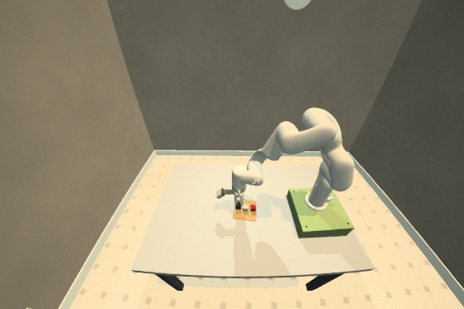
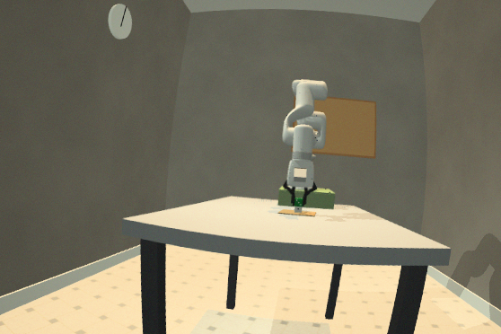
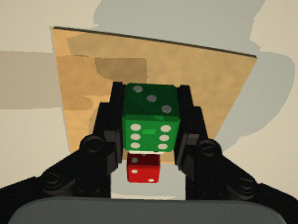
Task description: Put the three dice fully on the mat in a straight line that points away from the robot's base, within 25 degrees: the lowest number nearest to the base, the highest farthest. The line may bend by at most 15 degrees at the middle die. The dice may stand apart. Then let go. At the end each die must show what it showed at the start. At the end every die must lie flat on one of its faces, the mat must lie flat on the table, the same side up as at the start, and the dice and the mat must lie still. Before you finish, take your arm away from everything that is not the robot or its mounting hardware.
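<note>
Right now the white die is 40 mm behind my hand, 10 mm to the left of it and 30 mm below it. From my hand the other things lie so: red die 90 mm behind, 10 mm to the left, 30 mm below; then green die 10 mm below; then mat 40 mm behind, 10 mm to the left, 50 mm below.
</note>
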